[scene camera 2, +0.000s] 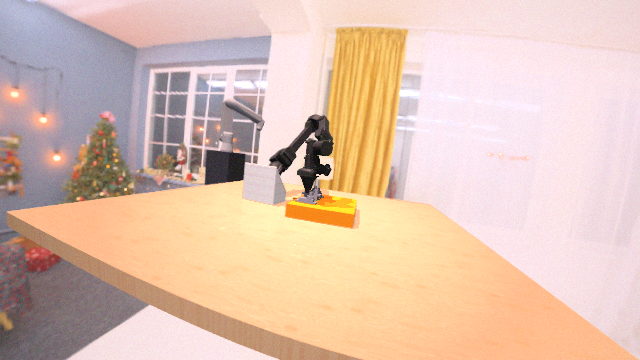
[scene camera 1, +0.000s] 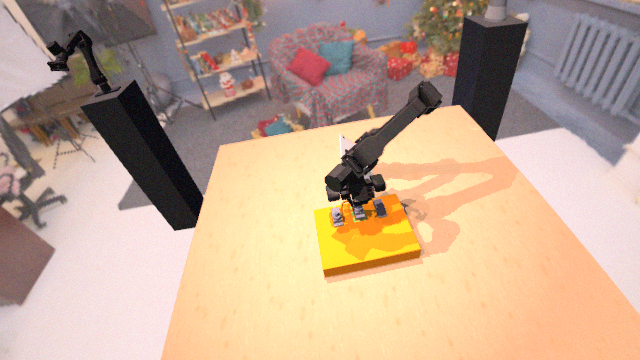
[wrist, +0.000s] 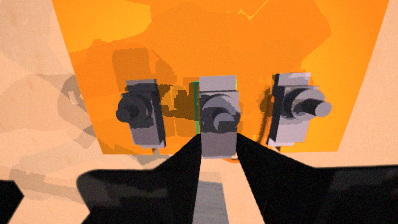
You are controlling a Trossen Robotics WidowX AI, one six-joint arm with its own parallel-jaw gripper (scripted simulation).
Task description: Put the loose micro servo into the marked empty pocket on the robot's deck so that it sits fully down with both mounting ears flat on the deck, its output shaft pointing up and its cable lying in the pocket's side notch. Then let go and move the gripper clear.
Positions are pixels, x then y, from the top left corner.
Labels:
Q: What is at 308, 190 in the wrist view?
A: My gripper.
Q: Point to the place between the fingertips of my gripper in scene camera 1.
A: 356, 204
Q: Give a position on a grey micro servo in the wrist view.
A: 220, 113

